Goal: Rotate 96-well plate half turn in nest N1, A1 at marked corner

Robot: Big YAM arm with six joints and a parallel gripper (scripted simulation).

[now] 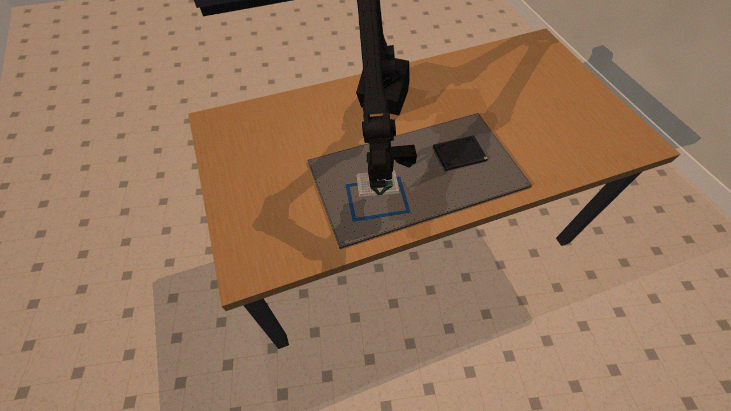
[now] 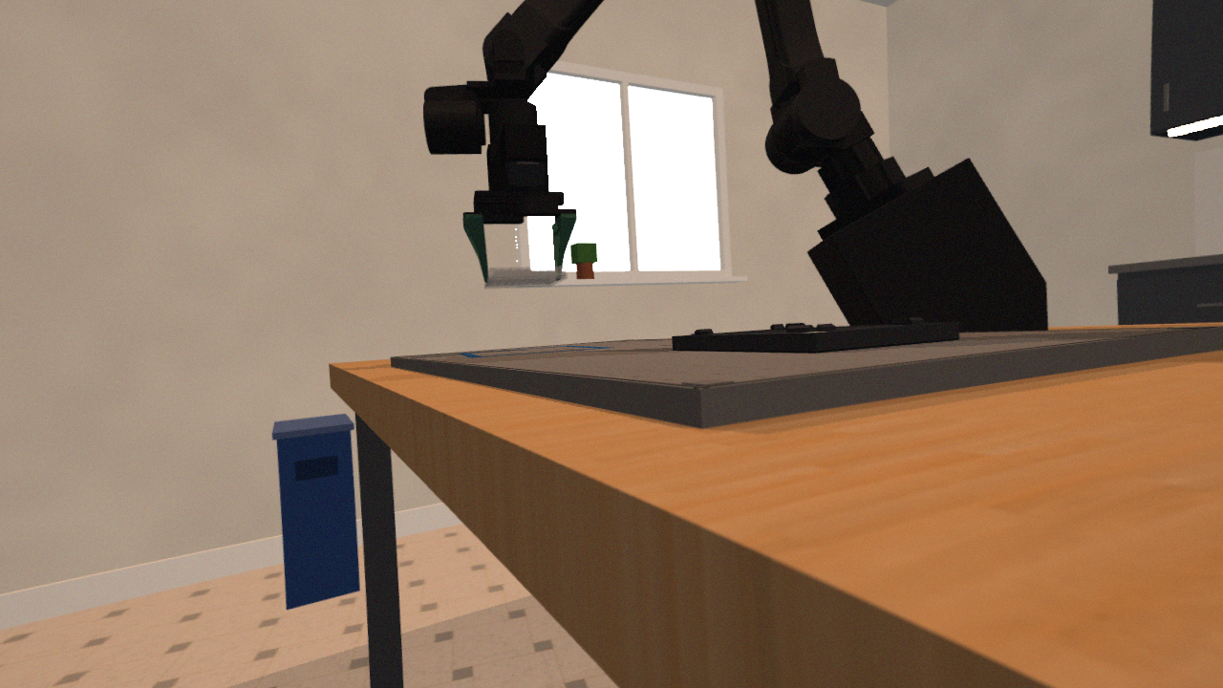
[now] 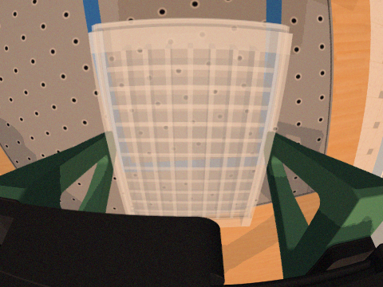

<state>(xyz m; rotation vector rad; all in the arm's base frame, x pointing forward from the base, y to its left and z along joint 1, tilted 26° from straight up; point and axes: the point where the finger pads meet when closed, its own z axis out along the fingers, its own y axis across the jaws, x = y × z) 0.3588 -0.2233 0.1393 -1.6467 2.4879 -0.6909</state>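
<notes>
My hand is 1 cm above the 96-well plate. Also, from my hand: black plate nest N1: 36 cm to the left, 9 cm below; then A1 label: 7 cm ahead, 42 cm to the left, 8 cm below.
</notes>
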